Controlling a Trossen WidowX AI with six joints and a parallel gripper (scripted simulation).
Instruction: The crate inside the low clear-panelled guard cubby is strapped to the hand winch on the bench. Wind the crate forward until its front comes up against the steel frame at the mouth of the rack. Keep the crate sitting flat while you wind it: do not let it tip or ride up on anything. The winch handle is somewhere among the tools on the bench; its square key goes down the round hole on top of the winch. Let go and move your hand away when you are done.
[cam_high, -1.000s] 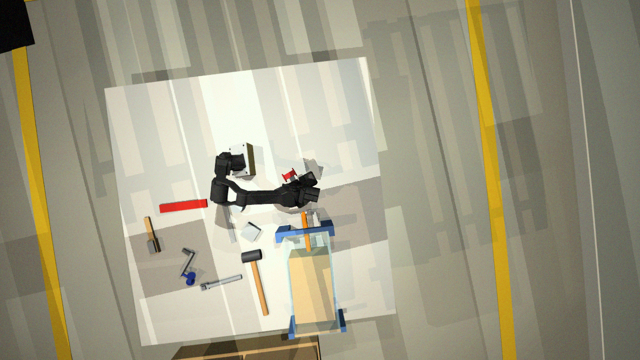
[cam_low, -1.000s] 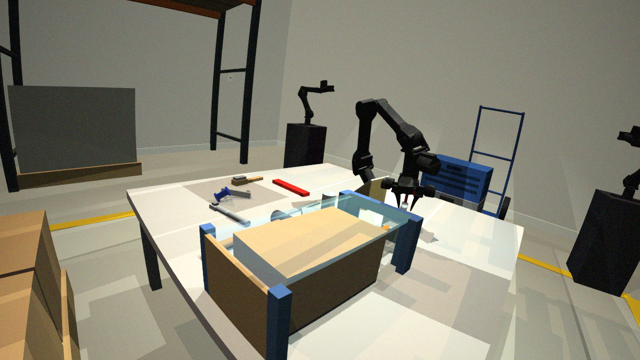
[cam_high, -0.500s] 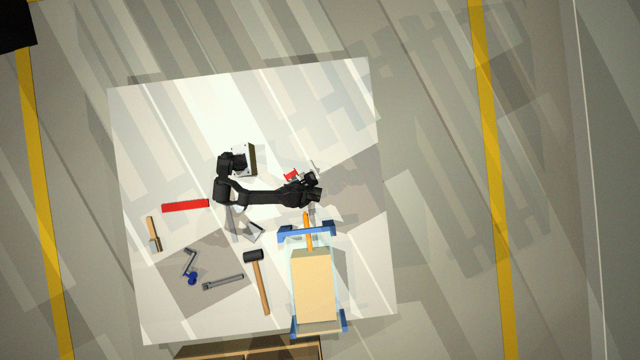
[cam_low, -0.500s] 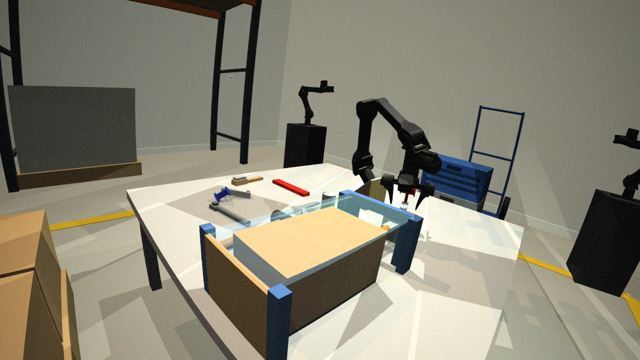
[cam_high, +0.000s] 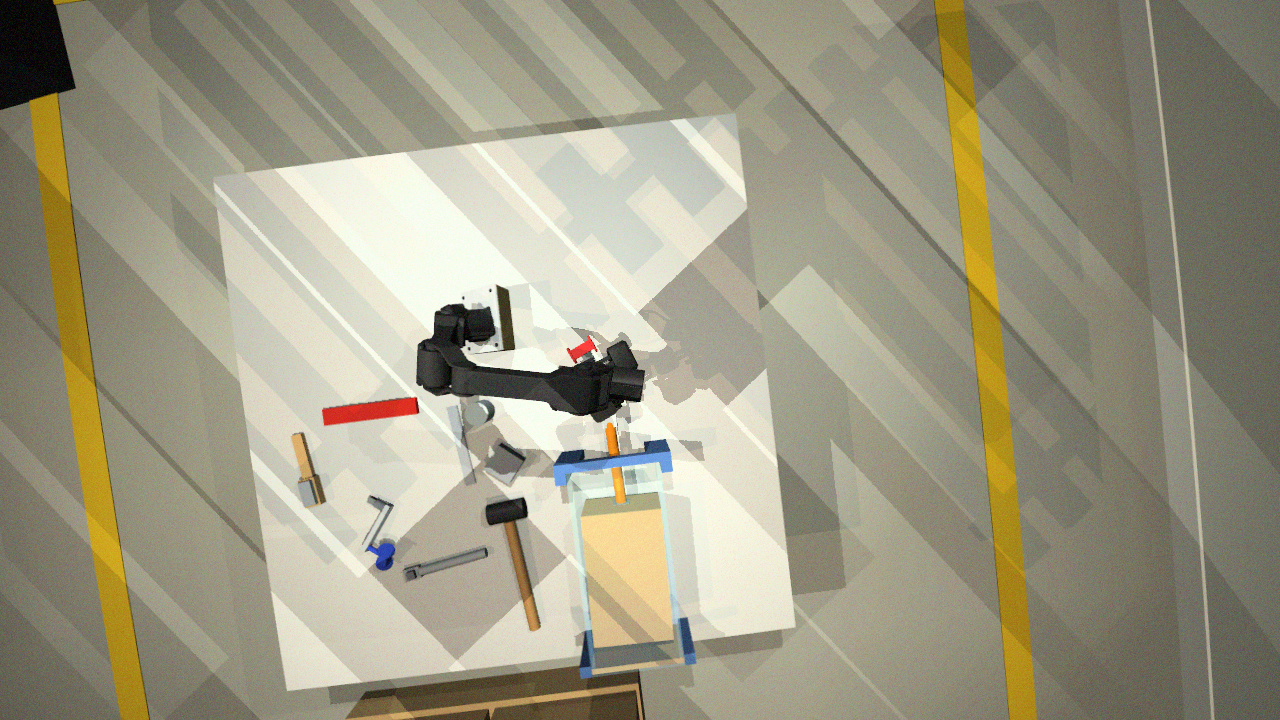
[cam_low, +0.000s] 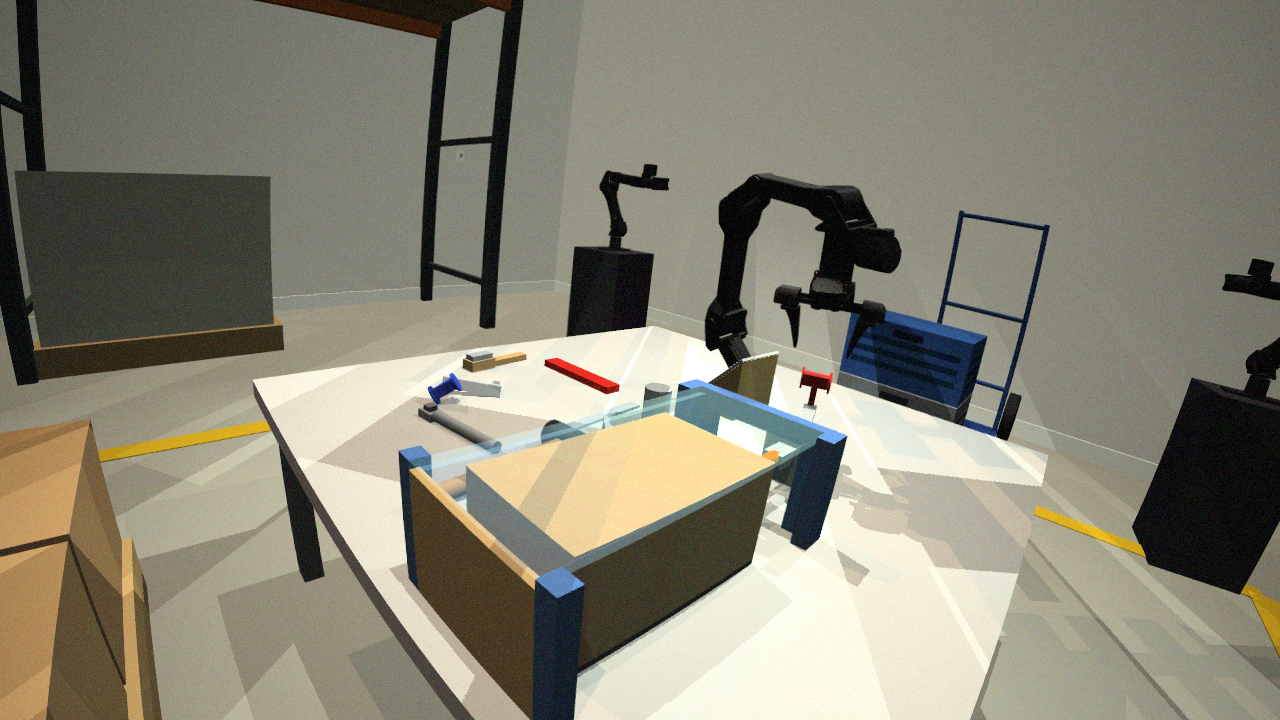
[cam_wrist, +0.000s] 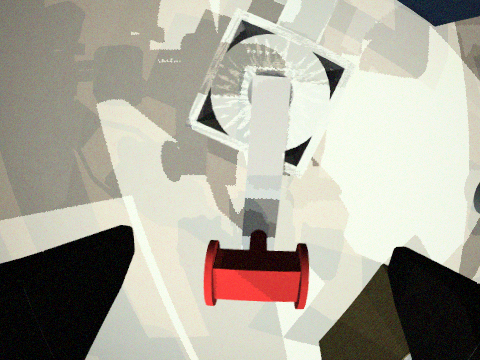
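My gripper tip is 50 mm past the red knob, 10 mm to the left of it and 80 mm above it. The rest, counted from my gripper tip: grey block 170 mm ahead, 280 mm to the right, 200 mm below; winch 30 mm ahead, 180 mm below; red-knobbed winch handle 20 mm behind, 110 mm below.
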